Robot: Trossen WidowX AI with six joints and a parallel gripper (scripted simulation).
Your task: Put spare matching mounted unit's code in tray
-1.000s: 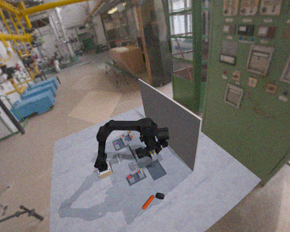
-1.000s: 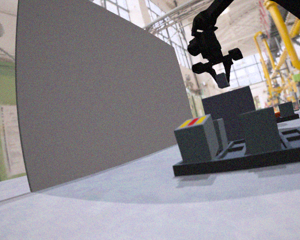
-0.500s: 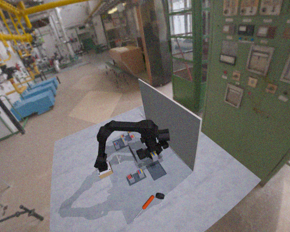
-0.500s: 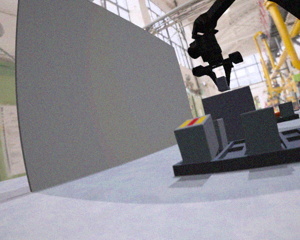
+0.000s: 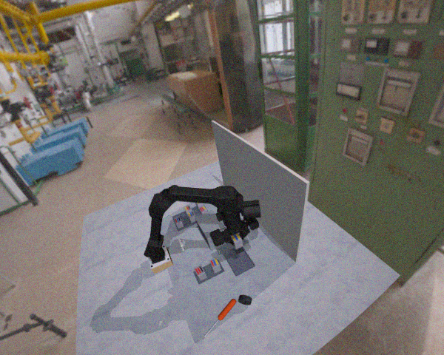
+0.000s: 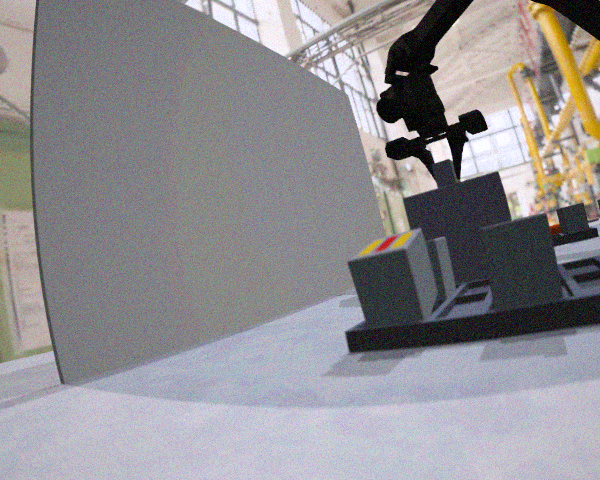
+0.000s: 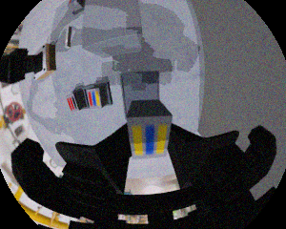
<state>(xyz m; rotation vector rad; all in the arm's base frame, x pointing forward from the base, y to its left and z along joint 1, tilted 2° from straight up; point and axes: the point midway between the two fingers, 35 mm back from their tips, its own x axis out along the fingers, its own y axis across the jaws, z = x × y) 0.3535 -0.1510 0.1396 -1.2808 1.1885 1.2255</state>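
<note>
The flat dark tray is 14 cm below my gripper tip. Also, from my gripper tip: rack (15 cm behind, 14 cm below); then grey mounted unit (20 cm to the left, 9 cm below, 7 cm behind); then tall wall panel (23 cm to the left, 18 cm ahead, 8 cm above).
</note>
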